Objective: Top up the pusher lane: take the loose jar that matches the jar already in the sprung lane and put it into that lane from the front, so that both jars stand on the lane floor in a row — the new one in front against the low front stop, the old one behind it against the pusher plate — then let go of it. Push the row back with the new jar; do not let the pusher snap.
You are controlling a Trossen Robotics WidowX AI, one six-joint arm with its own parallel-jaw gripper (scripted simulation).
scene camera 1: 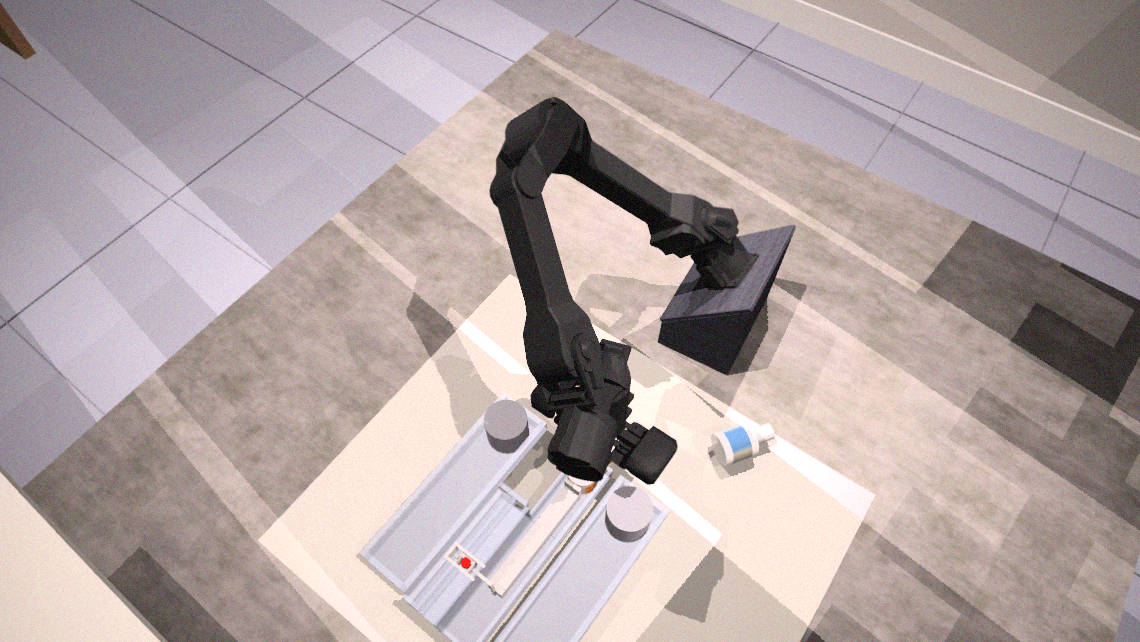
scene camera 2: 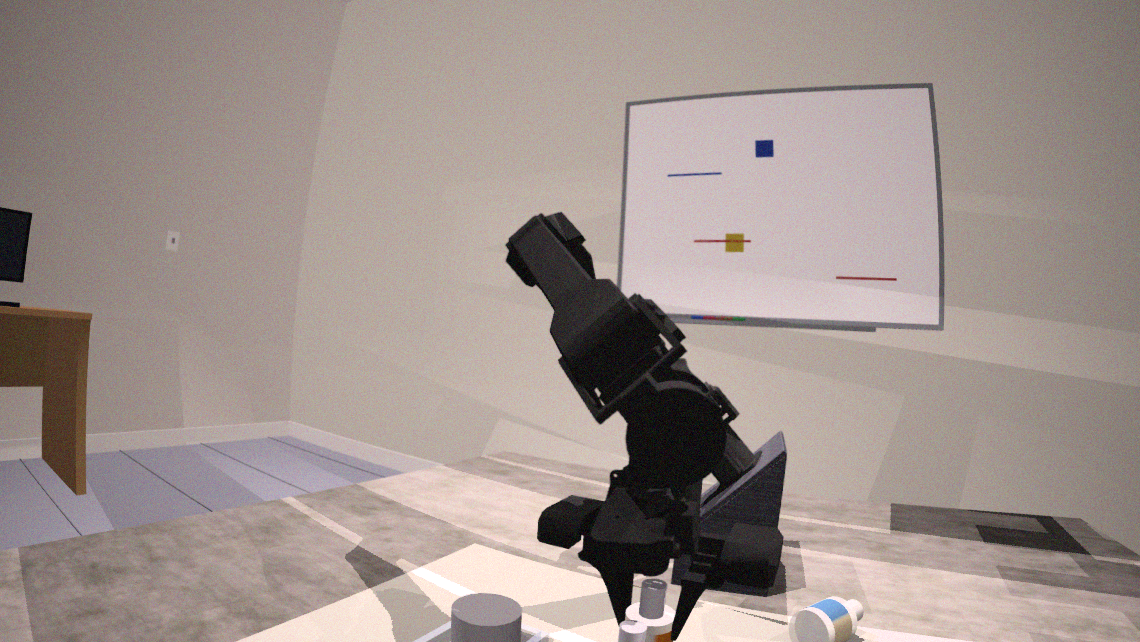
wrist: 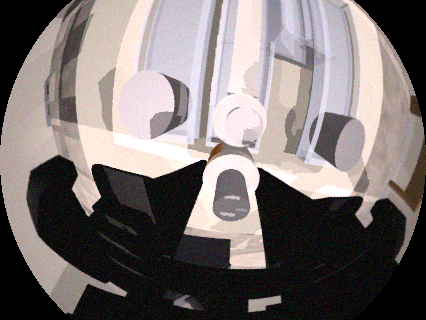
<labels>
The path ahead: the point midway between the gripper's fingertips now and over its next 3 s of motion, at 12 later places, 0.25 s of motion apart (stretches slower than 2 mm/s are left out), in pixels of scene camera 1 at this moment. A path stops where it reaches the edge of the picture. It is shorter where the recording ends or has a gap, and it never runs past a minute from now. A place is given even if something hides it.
The gripper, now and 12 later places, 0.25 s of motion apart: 601,447; 599,449; 598,451; 596,453; 595,455; 594,457; 592,458; 591,460; 590,461; 589,462; 588,463; 587,464; 586,465
</labels>
